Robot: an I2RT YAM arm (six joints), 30 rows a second.
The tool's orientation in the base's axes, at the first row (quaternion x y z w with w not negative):
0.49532 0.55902 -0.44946 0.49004
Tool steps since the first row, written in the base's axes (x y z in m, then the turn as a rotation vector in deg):
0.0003 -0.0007 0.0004 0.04 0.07 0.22
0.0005 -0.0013 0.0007 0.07 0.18 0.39
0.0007 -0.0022 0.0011 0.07 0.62 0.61
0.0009 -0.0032 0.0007 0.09 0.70 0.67
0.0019 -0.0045 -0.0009 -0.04 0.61 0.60
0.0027 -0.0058 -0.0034 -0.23 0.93 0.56
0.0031 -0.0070 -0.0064 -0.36 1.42 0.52
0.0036 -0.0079 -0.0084 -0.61 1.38 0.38
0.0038 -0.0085 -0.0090 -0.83 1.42 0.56
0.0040 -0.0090 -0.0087 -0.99 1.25 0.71
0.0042 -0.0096 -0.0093 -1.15 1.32 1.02
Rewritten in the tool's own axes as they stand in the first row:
-0.0005 0.0002 0.0007 -0.21 0.04 -0.09
-0.0009 0.0003 0.0013 -0.37 0.08 -0.22
-0.0014 0.0004 0.0021 -0.54 0.12 -0.68
-0.0011 0.0005 0.0032 -0.59 0.15 -0.76
0.0003 0.0014 0.0047 -0.53 0.01 -0.68
0.0026 0.0021 0.0064 -0.44 -0.14 -1.01
0.0055 0.0025 0.0080 -0.35 -0.22 -1.50
0.0073 0.0029 0.0091 -0.20 -0.47 -1.47
0.0079 0.0030 0.0098 -0.37 -0.69 -1.55
0.0075 0.0032 0.0103 -0.53 -0.86 -1.42
0.0080 0.0033 0.0110 -0.83 -1.02 -1.54

